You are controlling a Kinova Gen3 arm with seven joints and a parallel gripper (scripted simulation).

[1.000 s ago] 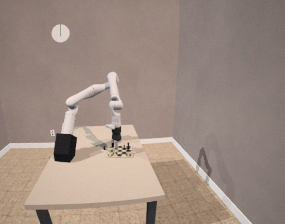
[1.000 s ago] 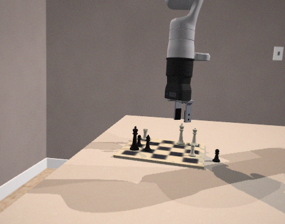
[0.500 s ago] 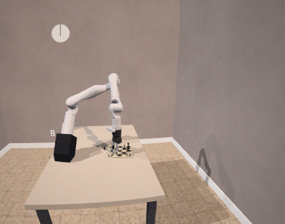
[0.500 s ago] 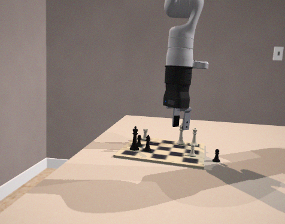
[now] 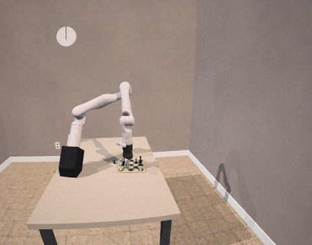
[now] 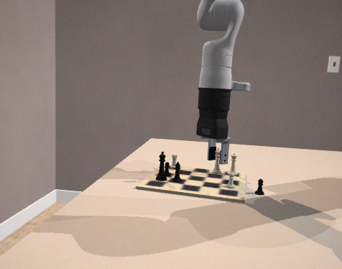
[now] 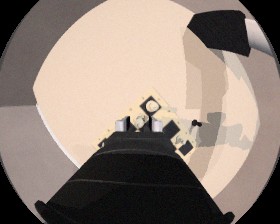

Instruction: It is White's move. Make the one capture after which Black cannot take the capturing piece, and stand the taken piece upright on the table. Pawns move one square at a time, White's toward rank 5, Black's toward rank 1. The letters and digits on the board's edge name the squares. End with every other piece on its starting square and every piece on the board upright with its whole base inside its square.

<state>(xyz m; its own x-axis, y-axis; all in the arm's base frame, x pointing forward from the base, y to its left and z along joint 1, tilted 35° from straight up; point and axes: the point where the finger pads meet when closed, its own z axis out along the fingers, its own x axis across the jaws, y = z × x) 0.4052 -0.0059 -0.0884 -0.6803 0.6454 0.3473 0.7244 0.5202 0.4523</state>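
The white king is 1 cm below my hand. The rest, counted from my hand: white queen (4 cm behind, 2 cm below); then white rook (11 cm ahead, 1 cm to the right, 3 cm below); then chessboard (4 cm ahead, 7 cm to the left, 5 cm below).
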